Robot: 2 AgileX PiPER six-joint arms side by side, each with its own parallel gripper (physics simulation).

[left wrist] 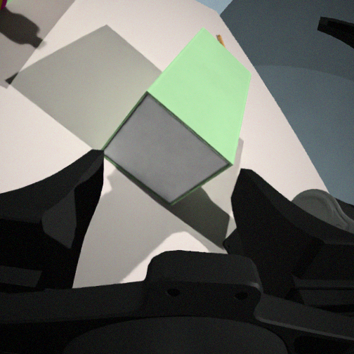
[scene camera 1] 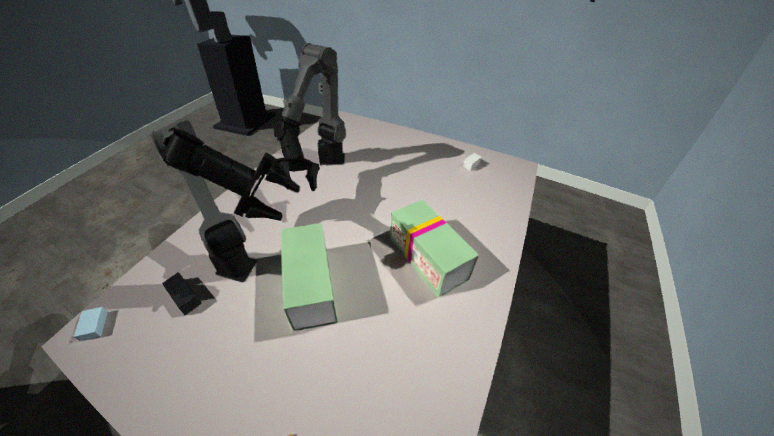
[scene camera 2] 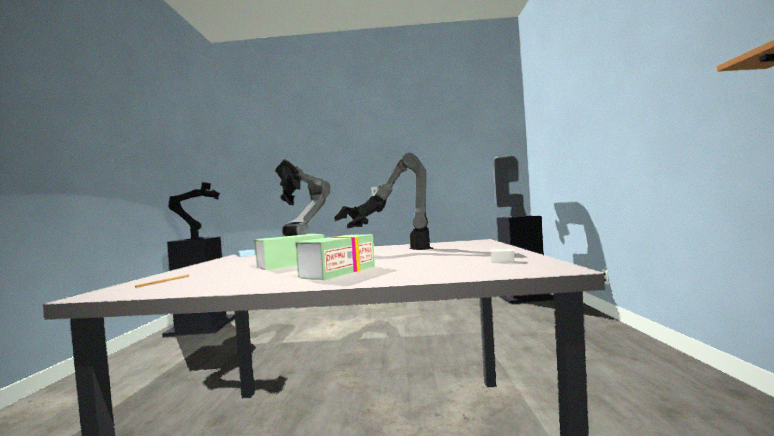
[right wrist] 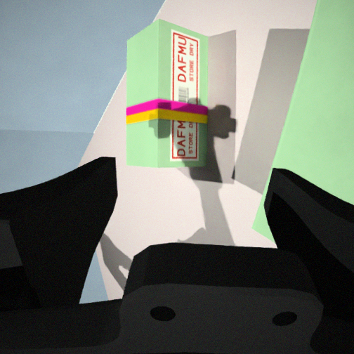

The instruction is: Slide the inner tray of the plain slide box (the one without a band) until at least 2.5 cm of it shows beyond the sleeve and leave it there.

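The plain green slide box (scene camera 1: 306,265) (scene camera 2: 282,253) (left wrist: 200,95) (right wrist: 320,125) lies on the table. The grey inner tray's end (scene camera 1: 312,315) (left wrist: 165,150) looks level with the sleeve's rim at both ends seen. The banded green box (scene camera 1: 446,246) (scene camera 2: 338,259) (right wrist: 142,75) lies beside it. My left gripper (scene camera 1: 304,184) (scene camera 2: 343,220) (left wrist: 171,175) is open and empty, above the table off the plain box's robot-side end, which shows between its fingers in the left wrist view. My right gripper (scene camera 1: 289,203) (scene camera 2: 287,199) (right wrist: 192,181) is open and empty, raised close beside the left one in scene camera 1.
A white block (scene camera 1: 472,161) (scene camera 2: 502,256) lies near one table edge. A light blue block (scene camera 1: 90,323) (scene camera 2: 246,252) and a black block (scene camera 1: 182,293) lie toward the left in scene camera 1. An orange stick (scene camera 2: 162,281) (left wrist: 220,41) lies near another edge.
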